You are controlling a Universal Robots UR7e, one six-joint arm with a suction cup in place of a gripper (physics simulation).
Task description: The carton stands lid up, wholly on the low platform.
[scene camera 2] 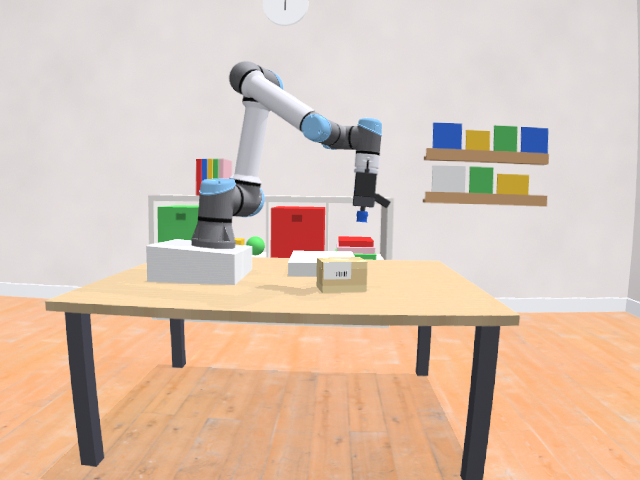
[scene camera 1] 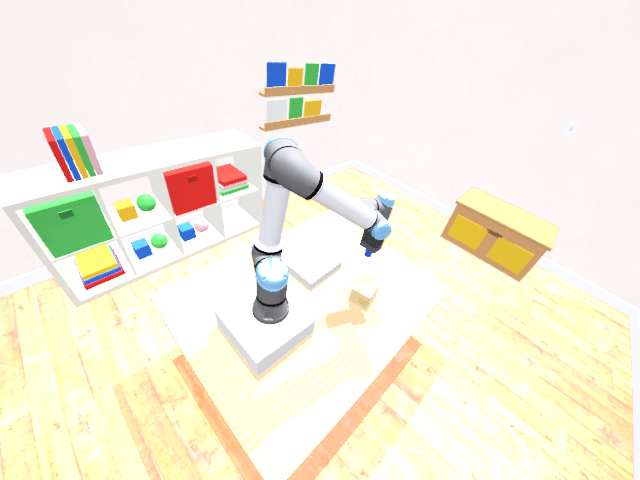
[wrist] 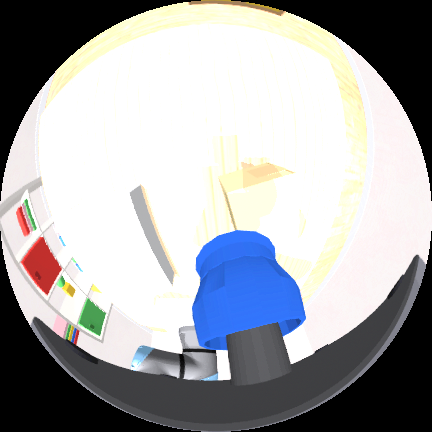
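Seen in the pictures: hand at its tool point: [scene camera 2: 361,221] [scene camera 1: 367,254] [wrist: 236,265]; arm's base at its link origin: [scene camera 2: 213,246] [scene camera 1: 270,309].
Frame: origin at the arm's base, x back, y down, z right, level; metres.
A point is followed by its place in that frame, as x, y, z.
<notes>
A tan cardboard carton [scene camera 1: 364,292] @(-0.388, 0.010, 0.195) [scene camera 2: 351,279] @(-0.463, 0.062, 0.216) [wrist: 257,205] @(-0.468, 0.010, 0.150) rests flat on the table, apart from the low platform. A white barcode label shows on its side in scene camera 2; I cannot tell for sure which face is the lid. The low platform [scene camera 1: 312,266] @(-0.342, 0.052, -0.102) [scene camera 2: 303,268] @(-0.308, 0.072, -0.022) [wrist: 152,234] @(-0.396, 0.081, -0.026) is a white slab behind the carton in scene camera 2; its top is washed out in the wrist view. My blue suction cup [scene camera 1: 368,253] [scene camera 2: 361,217] [wrist: 236,237] points down, holds nothing and hangs well above the carton with a gap between them.
The arm's base stands on a larger white block [scene camera 1: 258,346] @(0.136, -0.012, 0.107) [scene camera 2: 191,266] @(0.028, 0.046, 0.155) at the left of the table [scene camera 2: 268,302] @(-0.245, 0.100, 0.365). A white shelf unit [scene camera 1: 222,140] with bins and toys stands behind the table. A wooden cabinet [scene camera 1: 509,217] stands off to the right in scene camera 1.
</notes>
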